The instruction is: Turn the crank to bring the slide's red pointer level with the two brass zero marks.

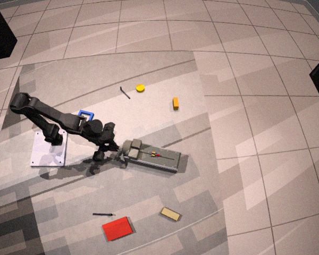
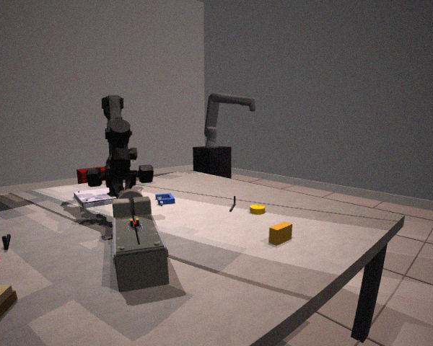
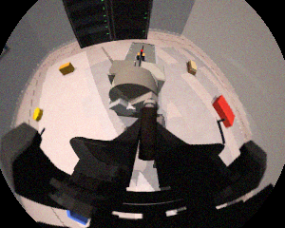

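Now: the dark crank handle 2 cm behind my gripper tip, 1 cm to the left of it and 2 cm above it. Also, from my gripper tip: blue block (20 cm behind, 24 cm to the left, 8 cm below); then red plate (3 cm behind, 37 cm to the right, 7 cm below); then red pointer (19 cm ahead, 4 cm to the right, 1 cm below).
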